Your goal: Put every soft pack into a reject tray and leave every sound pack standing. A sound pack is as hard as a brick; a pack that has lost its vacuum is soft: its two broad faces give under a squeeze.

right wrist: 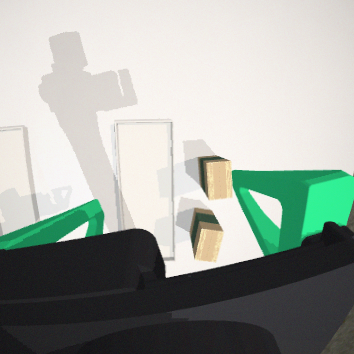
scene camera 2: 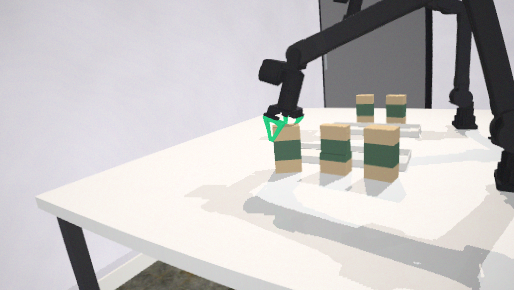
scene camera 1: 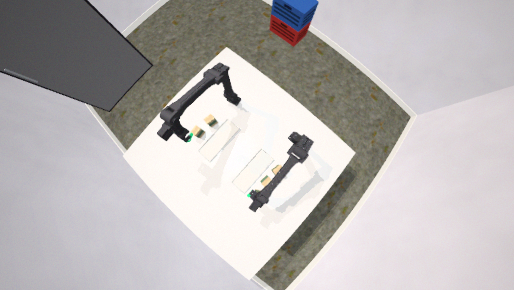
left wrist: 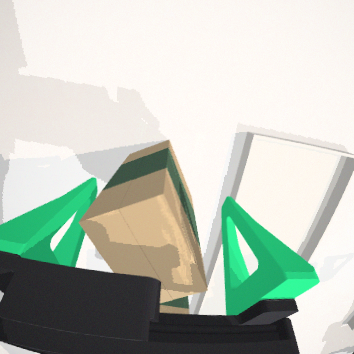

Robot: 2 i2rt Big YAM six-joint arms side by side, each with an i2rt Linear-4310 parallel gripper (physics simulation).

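Frame: origin at the left arm's base, x ahead, y left, z up, level; millimetres.
Where they show: left gripper, fingertip midpoint: (scene camera 2: 279,138) (left wrist: 161,192); right gripper, fingertip midpoint: (right wrist: 165,192) (scene camera 1: 184,137); right arm's base, link origin: (scene camera 2: 464,126) (scene camera 1: 234,99).
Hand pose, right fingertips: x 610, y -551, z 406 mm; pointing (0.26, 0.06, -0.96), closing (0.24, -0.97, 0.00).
Observation:
Each offset is from my right fingertips to the top centre of the thing. "spot": to the spot under its first point.
Three tan packs with green bands stand in a row in scene camera 2: a left one {17 mm back, 640 mm left, 266 mm down} (scene camera 2: 288,150) (left wrist: 145,225), a middle one {158 mm back, 606 mm left, 266 mm down} (scene camera 2: 335,146) whose band has a step low down, and a right one {290 mm back, 612 mm left, 266 mm down} (scene camera 2: 381,154). Two more packs (scene camera 2: 365,110) (scene camera 2: 396,111) stand behind; they also show in the right wrist view, one {44 mm back, 105 mm right, 266 mm down} (right wrist: 219,179) above the other {194 mm back, 94 mm right, 266 mm down} (right wrist: 209,244). My left gripper (left wrist: 161,192) (scene camera 2: 286,129) is open, its fingers on either side of the left pack's top, with gaps. My right gripper (right wrist: 165,192) (scene camera 1: 189,137) is open and empty, above the table beside the two rear packs.
Two shallow white trays {119 mm back, 58 mm left, 384 mm down} (scene camera 1: 219,141) {139 mm back, 468 mm left, 384 mm down} (scene camera 1: 253,171) lie between the pack rows, with no pack in either. The nearer tray {spot: 3 mm ahead, 468 mm left, 403 mm down} (left wrist: 292,185) runs beside the three-pack row. The left arm (scene camera 1: 282,172) reaches over that row. Stacked crates (scene camera 1: 290,30) stand on the floor beyond the table.

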